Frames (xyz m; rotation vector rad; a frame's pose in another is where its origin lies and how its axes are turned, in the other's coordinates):
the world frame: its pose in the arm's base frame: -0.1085 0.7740 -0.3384 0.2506 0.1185 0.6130
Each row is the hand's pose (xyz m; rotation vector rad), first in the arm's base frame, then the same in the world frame.
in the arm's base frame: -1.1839 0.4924 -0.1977 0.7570 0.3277 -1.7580
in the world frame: -1.0425 0.4107 -0.0066 0.8257 -0.2324 -2.2565
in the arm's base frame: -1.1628 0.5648 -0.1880 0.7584 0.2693 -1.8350
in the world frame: -0.9836 0.4587 -0.0076 0.8235 -0.3024 -2.3253
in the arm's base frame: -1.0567 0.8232 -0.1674 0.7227 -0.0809 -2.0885
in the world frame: -0.7477 0.6093 -0.0192 0.7249 -0.6935 -2.5409
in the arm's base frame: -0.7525 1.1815 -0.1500 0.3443 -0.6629 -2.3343
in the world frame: -0.2927 0.7282 -0.0172 0.1787 -1.2471 -2.7651
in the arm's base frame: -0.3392 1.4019 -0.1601 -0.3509 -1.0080 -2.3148
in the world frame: 0.1717 0.6706 0.0055 0.6915 1.3654 2.6889
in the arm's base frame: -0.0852 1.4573 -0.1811 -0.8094 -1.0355 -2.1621
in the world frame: 0.4110 0.5681 0.0211 1.2243 1.2224 2.5713
